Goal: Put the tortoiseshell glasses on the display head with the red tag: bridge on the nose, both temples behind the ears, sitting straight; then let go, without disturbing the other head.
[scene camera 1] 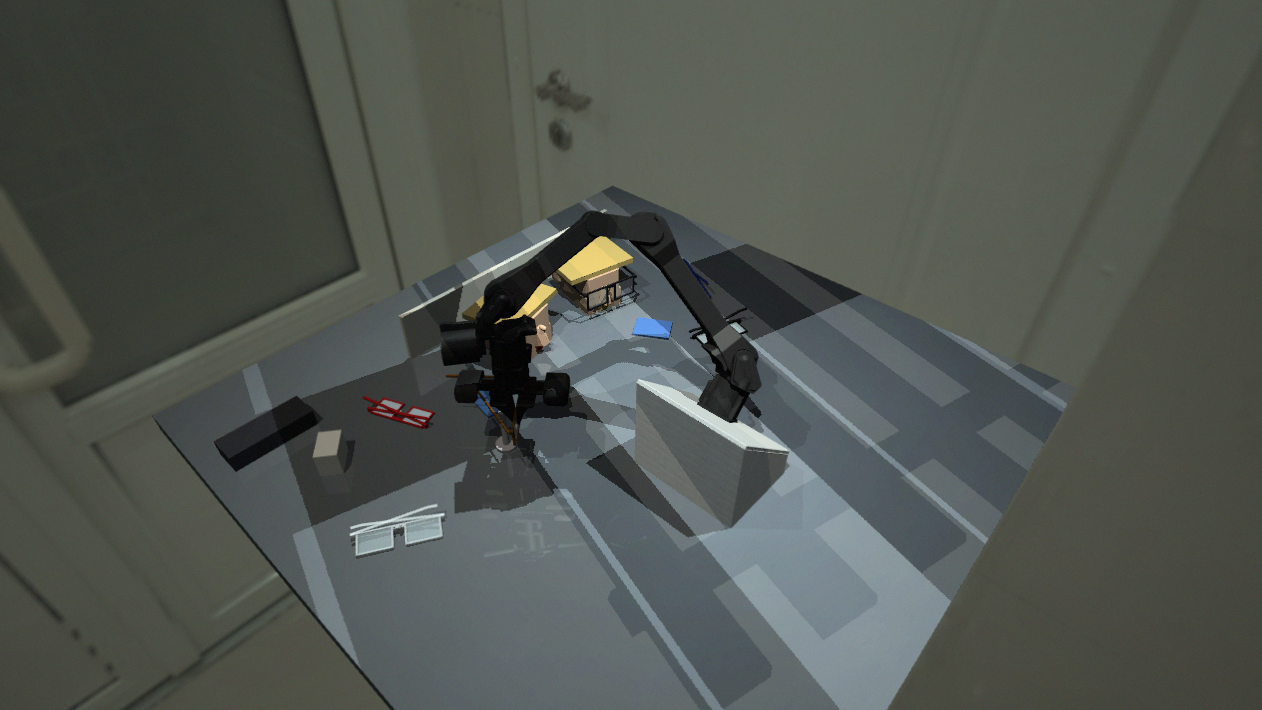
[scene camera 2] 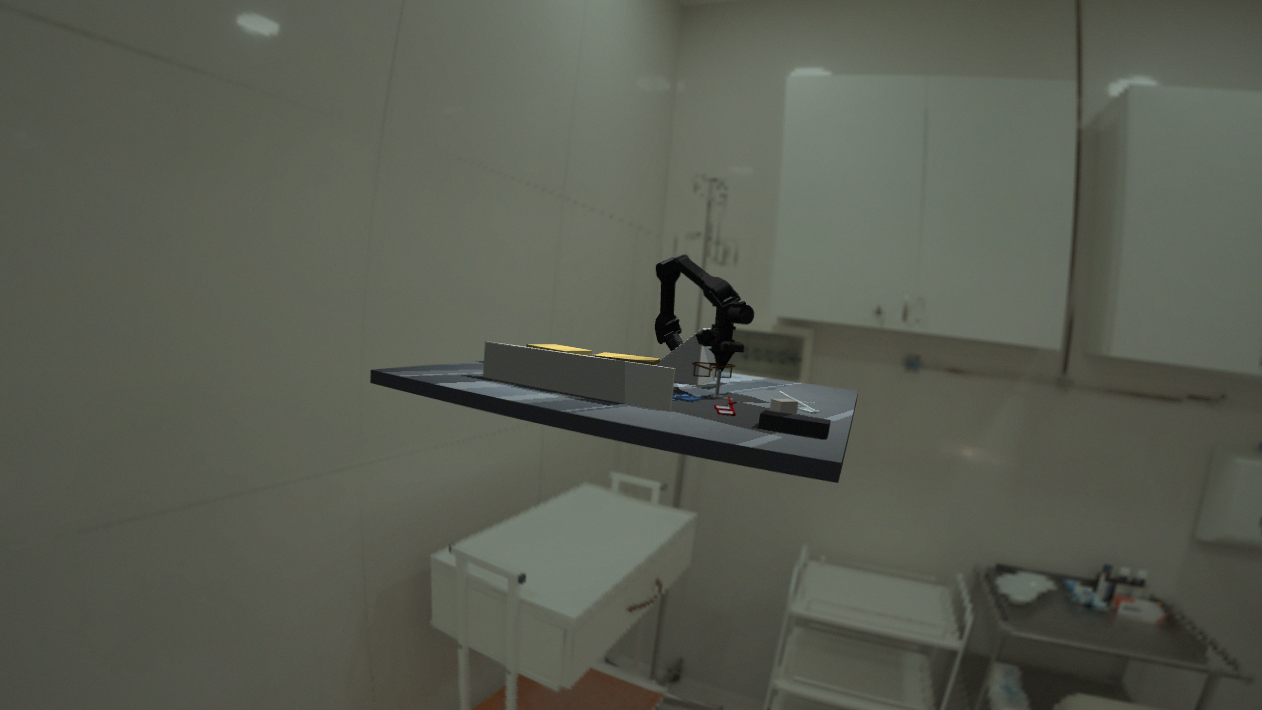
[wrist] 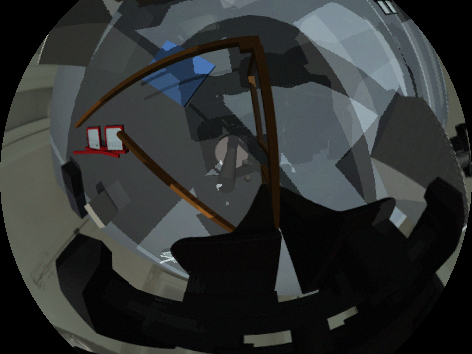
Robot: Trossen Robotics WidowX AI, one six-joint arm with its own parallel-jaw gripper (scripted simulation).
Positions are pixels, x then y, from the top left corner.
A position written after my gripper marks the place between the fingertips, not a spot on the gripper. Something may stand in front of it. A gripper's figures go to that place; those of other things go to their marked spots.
Scene:
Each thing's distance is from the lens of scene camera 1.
my gripper [scene camera 1: 517,422]: 1.25 m
black block [scene camera 1: 252,440]: 1.42 m
beige block [scene camera 1: 330,452]: 1.32 m
display head [scene camera 1: 597,265]: 1.57 m
The marked spots on the display head and the beige block are 0.67 m apart.

